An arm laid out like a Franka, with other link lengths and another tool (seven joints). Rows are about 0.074 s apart.
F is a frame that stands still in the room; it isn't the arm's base.
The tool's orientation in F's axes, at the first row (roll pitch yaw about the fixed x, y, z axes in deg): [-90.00, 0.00, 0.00]
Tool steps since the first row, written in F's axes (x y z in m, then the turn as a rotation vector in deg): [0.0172, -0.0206, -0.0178, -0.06, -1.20, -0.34]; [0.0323, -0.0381, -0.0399, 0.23, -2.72, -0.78]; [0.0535, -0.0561, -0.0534, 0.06, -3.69, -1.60]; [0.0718, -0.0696, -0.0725, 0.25, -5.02, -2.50]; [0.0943, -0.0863, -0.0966, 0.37, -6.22, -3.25]
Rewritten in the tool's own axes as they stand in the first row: [0.0172, 0.0178, -0.0206, -0.06, 0.34, -1.20]; [0.0323, 0.0399, -0.0381, 0.23, 0.78, -2.72]; [0.0535, 0.0534, -0.0561, 0.06, 1.60, -3.69]; [0.0718, 0.0725, -0.0696, 0.25, 2.50, -5.02]; [0.0943, 0.0966, -0.0863, 0.37, 3.25, -6.22]
